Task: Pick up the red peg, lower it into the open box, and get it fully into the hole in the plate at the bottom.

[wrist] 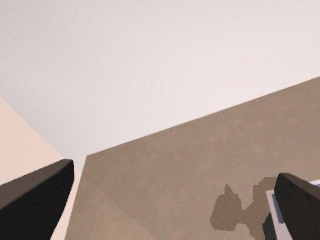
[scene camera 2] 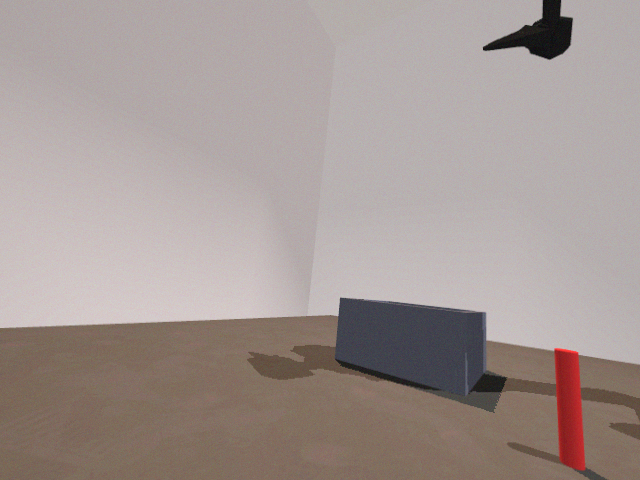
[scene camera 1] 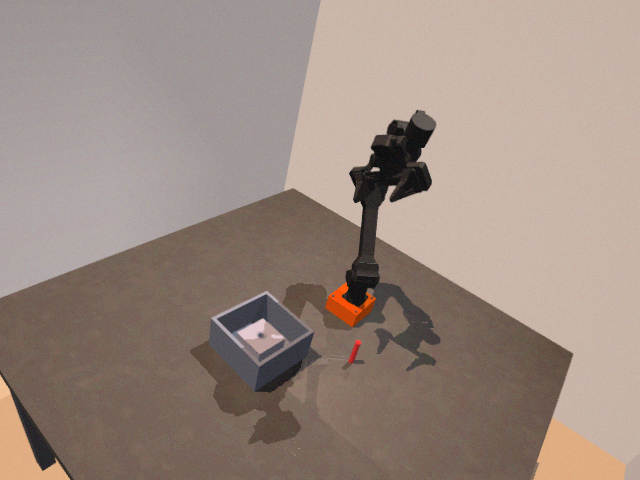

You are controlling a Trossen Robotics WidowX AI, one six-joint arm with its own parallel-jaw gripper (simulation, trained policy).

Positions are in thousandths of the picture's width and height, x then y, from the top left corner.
Scene:
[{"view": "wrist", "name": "my gripper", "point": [555, 735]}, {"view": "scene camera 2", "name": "grey box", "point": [696, 726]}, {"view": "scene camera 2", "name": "red peg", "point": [888, 811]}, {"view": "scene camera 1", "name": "my gripper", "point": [580, 420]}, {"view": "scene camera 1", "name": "grey box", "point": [351, 682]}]

